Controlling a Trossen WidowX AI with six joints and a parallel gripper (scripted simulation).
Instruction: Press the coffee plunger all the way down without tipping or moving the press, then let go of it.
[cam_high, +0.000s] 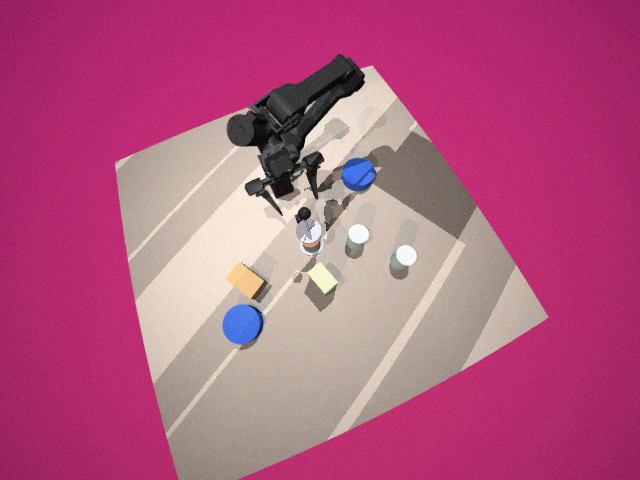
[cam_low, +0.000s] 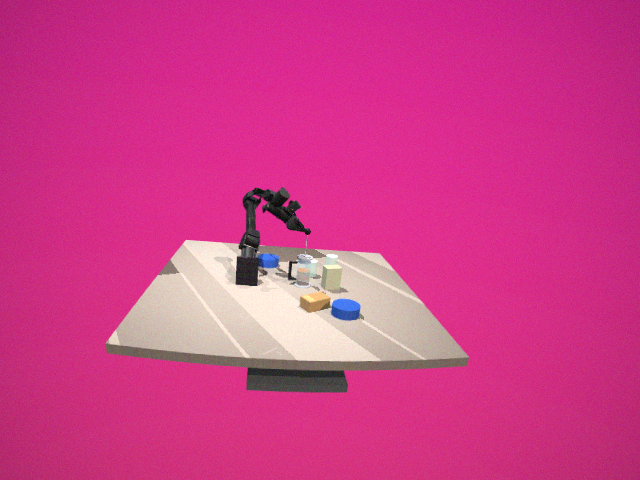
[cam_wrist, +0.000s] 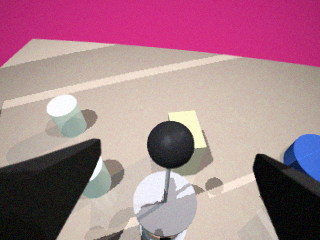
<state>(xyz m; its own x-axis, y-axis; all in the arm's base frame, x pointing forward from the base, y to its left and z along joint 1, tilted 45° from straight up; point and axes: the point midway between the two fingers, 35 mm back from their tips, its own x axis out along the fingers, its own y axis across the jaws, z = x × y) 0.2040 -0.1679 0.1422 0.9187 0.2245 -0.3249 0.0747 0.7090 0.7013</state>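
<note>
The coffee press lies 150 mm below my gripper tip. Also, from my gripper tip: orange block: 260 mm below, 250 mm to the right, 10 mm ahead.
</note>
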